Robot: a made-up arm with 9 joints. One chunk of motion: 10 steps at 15 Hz.
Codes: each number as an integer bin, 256 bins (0 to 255) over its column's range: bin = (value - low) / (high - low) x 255, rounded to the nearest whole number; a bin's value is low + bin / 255 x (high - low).
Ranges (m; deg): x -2..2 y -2..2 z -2..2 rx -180..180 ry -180..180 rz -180..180
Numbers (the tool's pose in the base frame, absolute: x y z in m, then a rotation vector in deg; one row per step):
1: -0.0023 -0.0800 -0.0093 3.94 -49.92 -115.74
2: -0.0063 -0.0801 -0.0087 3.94 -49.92 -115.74
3: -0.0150 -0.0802 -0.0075 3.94 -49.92 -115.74
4: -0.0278 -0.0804 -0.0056 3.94 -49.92 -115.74
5: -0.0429 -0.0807 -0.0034 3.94 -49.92 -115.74
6: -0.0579 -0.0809 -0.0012 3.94 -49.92 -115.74
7: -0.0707 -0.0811 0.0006 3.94 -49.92 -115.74
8: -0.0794 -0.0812 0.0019 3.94 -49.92 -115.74
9: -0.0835 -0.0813 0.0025 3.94 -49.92 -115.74
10: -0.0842 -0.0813 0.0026 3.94 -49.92 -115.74
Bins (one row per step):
1: 127 122 127 130 92 46
2: 127 122 127 130 92 46
3: 127 122 127 130 92 46
4: 126 122 127 130 92 46
5: 125 122 127 130 92 46
6: 124 122 127 130 92 46
7: 123 122 128 130 92 46
8: 122 122 128 130 92 46
9: 122 122 128 130 92 46
10: 122 122 128 130 92 46

